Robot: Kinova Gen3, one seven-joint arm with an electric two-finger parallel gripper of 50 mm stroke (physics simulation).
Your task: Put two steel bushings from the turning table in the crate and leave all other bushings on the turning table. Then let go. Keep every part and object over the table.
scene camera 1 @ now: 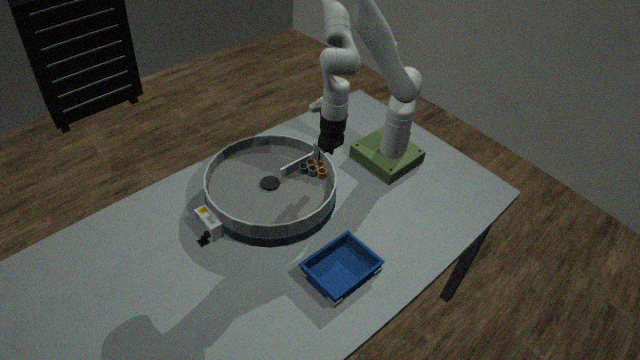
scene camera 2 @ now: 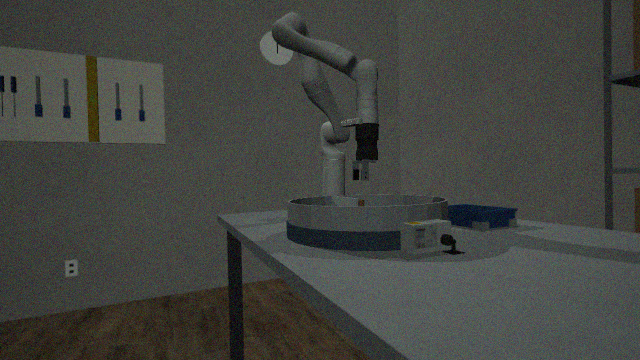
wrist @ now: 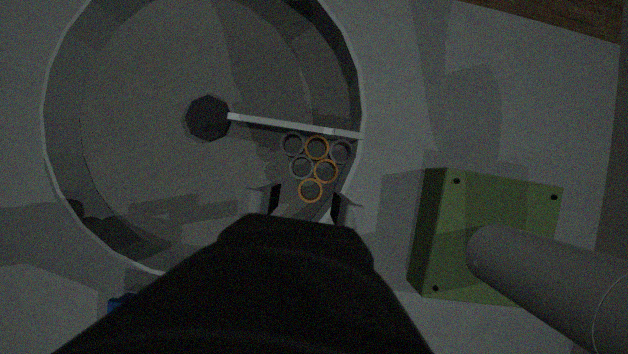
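Note:
The turning table is a round, walled grey tray. Three grey steel bushings stand in it, one nearest the hub, one by the outer wall and one in the second row. Three orange bushings stand among them, one between the grey ones, one in the second row and one closest to the fingers. The blue crate is empty in scene camera 1. My gripper is open and empty, above the bushings' side of the table wall.
A pale divider bar runs from the dark hub to the wall, with bushings close along it. A white control box adjoins the turning table. The arm's green base stands beside the turning table.

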